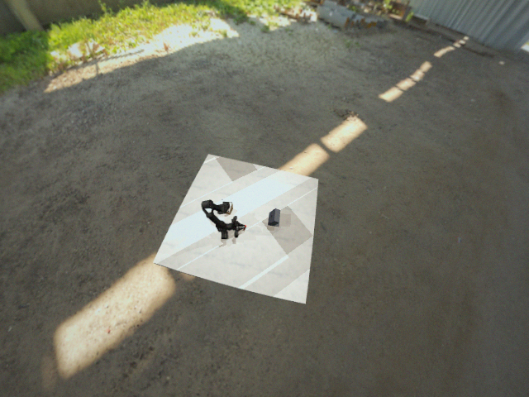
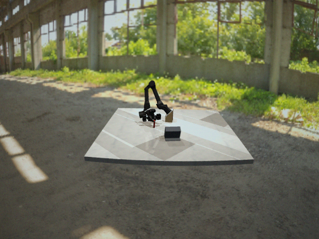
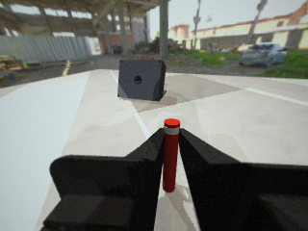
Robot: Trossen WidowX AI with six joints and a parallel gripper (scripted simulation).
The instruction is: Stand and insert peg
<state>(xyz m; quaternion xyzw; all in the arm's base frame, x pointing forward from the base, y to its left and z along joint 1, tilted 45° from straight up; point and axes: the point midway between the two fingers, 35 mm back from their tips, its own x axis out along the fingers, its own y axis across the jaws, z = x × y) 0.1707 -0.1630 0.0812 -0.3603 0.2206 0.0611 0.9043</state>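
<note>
The red peg is 1 cm below my gripper tip. Round my gripper tip: sloped panel: 24 cm ahead, 15 cm to the left, 2 cm below.
</note>
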